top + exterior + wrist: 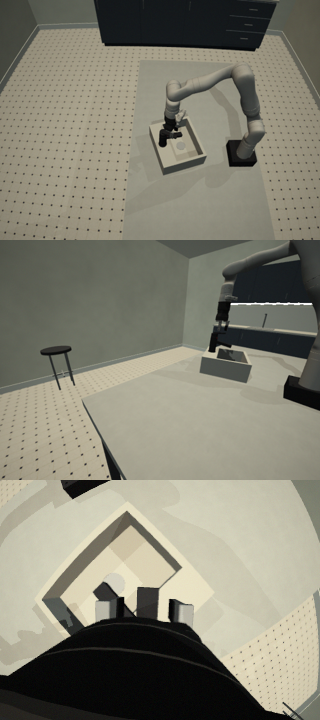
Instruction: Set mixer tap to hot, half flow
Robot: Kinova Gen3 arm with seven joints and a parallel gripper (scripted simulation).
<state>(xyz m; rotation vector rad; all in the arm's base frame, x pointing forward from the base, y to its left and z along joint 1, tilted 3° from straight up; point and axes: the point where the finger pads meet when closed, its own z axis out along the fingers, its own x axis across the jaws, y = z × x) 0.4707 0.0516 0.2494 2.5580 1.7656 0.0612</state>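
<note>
Right now my hand is 2 cm short of the lever, 1 cm to the left of it and 4 cm above it. The rest, counted from my hand: sink basin (4 cm behind, 7 cm to the right, 27 cm below).
</note>
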